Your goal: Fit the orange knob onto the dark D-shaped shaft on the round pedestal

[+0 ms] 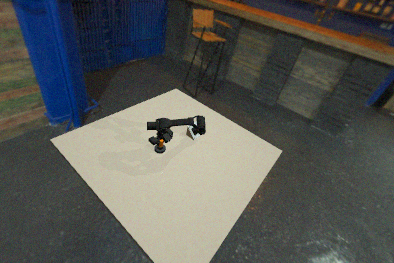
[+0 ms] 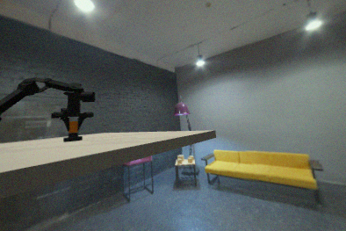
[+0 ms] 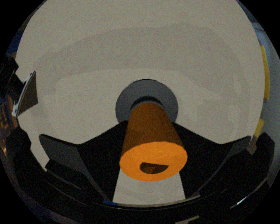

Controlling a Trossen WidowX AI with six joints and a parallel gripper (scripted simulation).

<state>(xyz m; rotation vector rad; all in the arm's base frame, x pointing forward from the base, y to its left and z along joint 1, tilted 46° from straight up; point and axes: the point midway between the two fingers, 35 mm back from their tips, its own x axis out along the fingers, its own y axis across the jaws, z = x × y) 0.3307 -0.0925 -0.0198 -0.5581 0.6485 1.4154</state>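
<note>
Now: gripper tip 2 cm below the orange knob. Round my gripper tip: round pedestal 2 cm below.
</note>
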